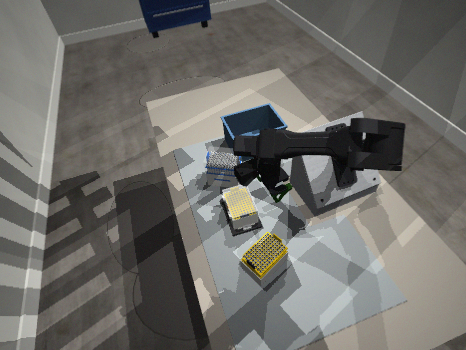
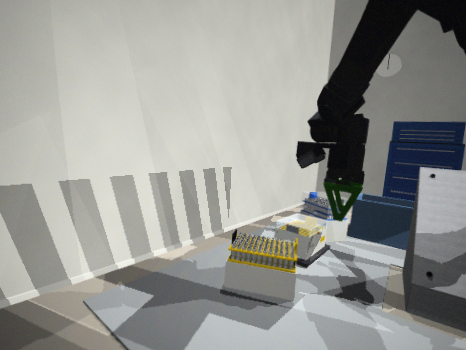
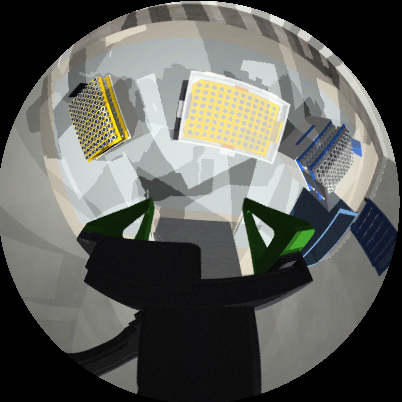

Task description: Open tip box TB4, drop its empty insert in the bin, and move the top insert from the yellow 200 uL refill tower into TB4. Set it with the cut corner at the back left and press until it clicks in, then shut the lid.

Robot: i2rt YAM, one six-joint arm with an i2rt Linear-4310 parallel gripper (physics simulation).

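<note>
The tip box [image 1: 244, 223] [image 2: 312, 243] in the middle is white on a dark base. Its clear lid [image 3: 285, 120] looks shut over a yellow insert [image 1: 239, 202] [image 3: 232, 117] with rows of empty-looking holes. No box label is readable. The yellow refill tower [image 1: 265, 254] [image 2: 262, 250] [image 3: 95, 117] stands apart from the box, turned at an angle, with a yellow insert full of tips on top. My gripper [image 1: 282, 193] [image 2: 341, 218] [image 3: 197, 202] is open and empty, above the mat to the robot-base side of the box, touching neither box nor tower.
A blue-layered tip tower [image 1: 222, 161] [image 2: 317, 209] [image 3: 332, 160] stands beyond the box. The open blue bin [image 1: 229, 132] [image 2: 382, 222] [image 3: 317, 215] is beyond it. The grey robot base [image 1: 325, 187] [image 2: 440, 240] stands beside the mat [image 1: 345, 265]. A dark blue cabinet [image 1: 175, 17] [image 2: 422, 162] [image 3: 376, 235] is in the background.
</note>
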